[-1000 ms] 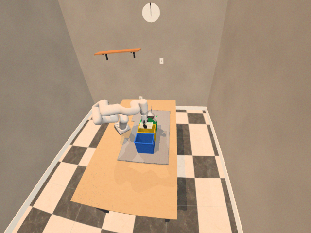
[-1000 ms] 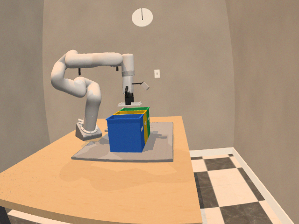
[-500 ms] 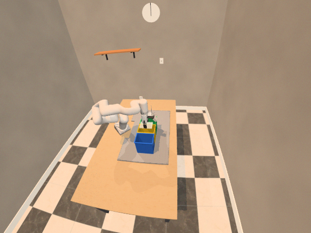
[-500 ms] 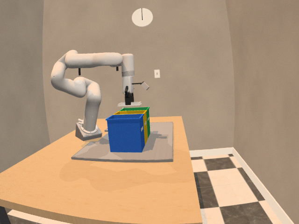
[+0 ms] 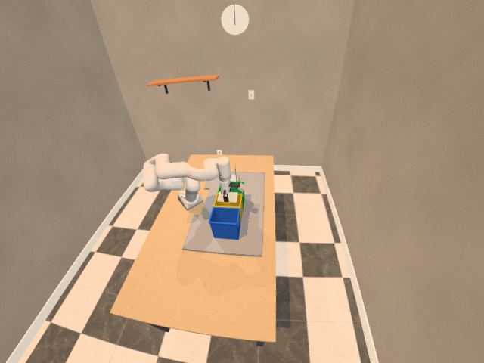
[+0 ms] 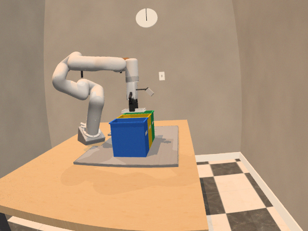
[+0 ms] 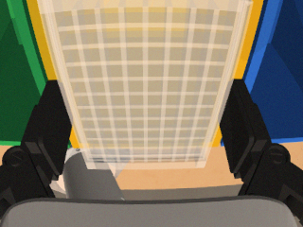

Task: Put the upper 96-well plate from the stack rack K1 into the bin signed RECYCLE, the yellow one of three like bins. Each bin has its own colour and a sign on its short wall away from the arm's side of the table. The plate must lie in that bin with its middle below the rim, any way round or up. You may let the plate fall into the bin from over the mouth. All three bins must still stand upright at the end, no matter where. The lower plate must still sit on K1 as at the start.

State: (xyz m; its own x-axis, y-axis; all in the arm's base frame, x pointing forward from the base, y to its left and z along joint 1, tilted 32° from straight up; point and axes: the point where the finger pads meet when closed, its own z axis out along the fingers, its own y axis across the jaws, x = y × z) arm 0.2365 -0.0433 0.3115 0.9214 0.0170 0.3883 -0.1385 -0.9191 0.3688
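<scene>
Right now my hand is 130 mm above the yellow bin.
</scene>
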